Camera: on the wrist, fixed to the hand. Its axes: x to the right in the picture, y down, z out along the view.
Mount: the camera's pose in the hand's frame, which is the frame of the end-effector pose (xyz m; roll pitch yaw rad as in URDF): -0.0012 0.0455 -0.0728 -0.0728 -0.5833 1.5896
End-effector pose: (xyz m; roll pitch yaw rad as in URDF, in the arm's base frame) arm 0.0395 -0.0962 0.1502 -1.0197 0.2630 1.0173
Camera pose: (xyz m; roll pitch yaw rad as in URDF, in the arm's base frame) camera 0.0609 -0.1343 0.0763 0.2330 0.4158 2.7252
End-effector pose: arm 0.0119 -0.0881 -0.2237 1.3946 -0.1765 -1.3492
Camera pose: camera 0.0881 -0.0640 -0.1924 -2.7511 -1.1223 2.9436
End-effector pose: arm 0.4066 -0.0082 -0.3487 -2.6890 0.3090 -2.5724
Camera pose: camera 0.3567 0.0462 -0.3049 2.5009 0.9523 1.6428
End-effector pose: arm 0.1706 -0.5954 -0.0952 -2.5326 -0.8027 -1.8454
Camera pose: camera 0.1014 -0.5499 -0.0727 -1.9806 0.7166 -2.3574
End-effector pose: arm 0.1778 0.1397 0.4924 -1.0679 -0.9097 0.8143
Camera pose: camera 0.2483 0.1535 0.4454 -1.0277 0.3029 2.0006
